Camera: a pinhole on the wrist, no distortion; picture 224 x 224 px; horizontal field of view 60.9 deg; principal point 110.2 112.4 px. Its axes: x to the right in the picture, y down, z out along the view. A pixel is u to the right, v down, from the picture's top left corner.
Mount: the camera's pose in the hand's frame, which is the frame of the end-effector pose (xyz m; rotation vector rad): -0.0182 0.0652 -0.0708 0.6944 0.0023 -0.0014
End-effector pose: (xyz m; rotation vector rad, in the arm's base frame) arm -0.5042 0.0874 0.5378 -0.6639 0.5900 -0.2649
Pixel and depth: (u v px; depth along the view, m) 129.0 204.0 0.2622
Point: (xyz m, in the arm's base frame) -0.3729 0.1853 0.6717
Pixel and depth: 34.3 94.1 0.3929
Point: -0.5319 0.0987 0.8824
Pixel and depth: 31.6 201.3 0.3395
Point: -0.4599 0.2749 0.8093
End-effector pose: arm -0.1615 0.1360 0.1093 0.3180 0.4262 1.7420
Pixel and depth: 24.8 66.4 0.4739
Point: 0.2681 -0.0061 0.1646
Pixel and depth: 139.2 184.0 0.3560
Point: 0.0086 0.2145 0.3394
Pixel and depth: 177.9 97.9 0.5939
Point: 0.2590 0.4274 0.2672
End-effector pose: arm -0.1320 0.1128 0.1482 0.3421 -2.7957 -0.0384
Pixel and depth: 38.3 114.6 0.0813
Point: -0.0880 0.1381 0.1411
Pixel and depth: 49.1 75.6 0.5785
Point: 0.0478 -0.2218 -0.2277
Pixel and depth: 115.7 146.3 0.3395
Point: -0.1737 0.0092 -0.0778
